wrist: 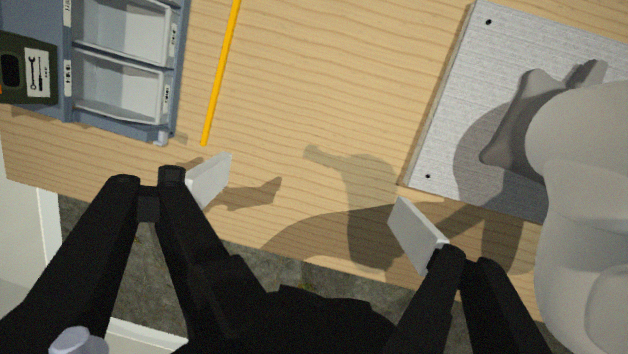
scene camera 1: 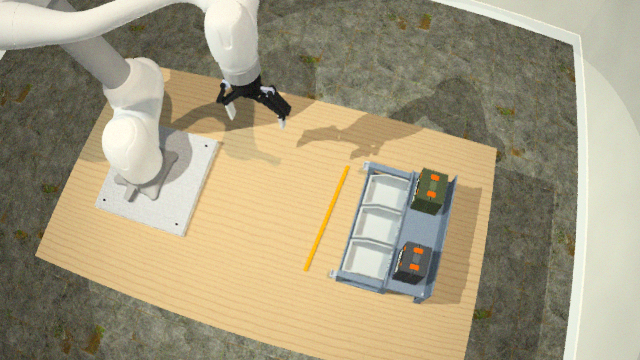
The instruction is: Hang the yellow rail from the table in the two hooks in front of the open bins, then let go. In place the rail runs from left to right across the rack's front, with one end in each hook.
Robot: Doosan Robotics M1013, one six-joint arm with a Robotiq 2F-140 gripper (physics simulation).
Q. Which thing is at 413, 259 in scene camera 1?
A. A dark grey case.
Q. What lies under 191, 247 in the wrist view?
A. My gripper.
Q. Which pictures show my gripper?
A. The wrist view and scene camera 1: all of them.
